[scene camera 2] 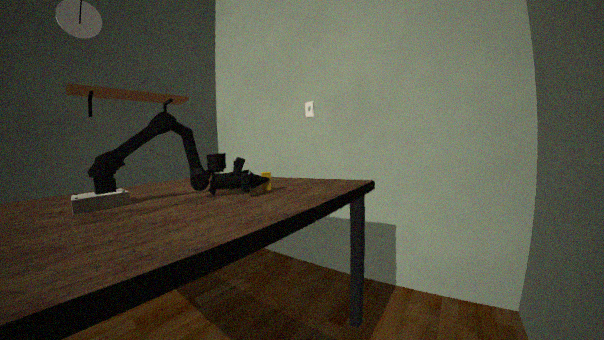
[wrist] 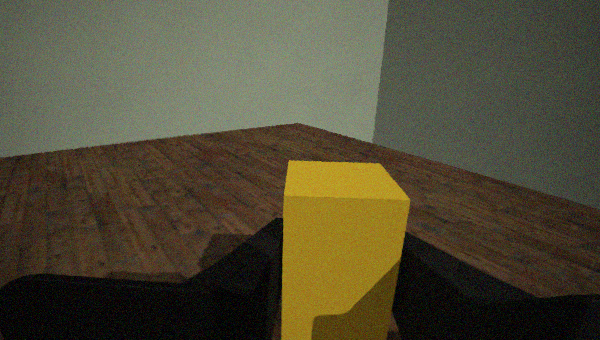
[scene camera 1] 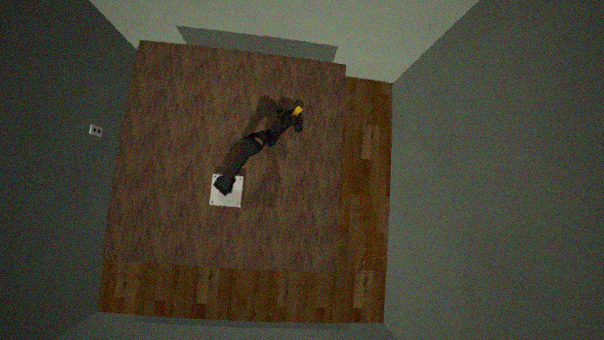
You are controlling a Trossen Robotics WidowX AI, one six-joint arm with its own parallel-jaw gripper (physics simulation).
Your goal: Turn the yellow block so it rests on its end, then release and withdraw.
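The yellow block (scene camera 1: 297, 110) (scene camera 2: 268, 180) (wrist: 343, 250) stands upright, its long side vertical, between the fingers. In the wrist view its small top face and one long side show, with a finger's shadow on the lower part. My gripper (scene camera 1: 298, 113) (wrist: 331, 232) is shut on the block from both sides and points level, low over the table. In the second scene view the block's lower end is at or very close to the table top; whether it touches cannot be told. Its bottom is out of sight in the wrist view.
The wooden table (scene camera 1: 175, 125) (scene camera 2: 150, 225) (wrist: 125, 200) carries the arm's white base plate (scene camera 1: 227, 200) (scene camera 2: 100, 201). The table's far corner and edges lie beyond the block. Behind them are plain walls, and a wooden shelf (scene camera 2: 125, 94) hangs on one wall.
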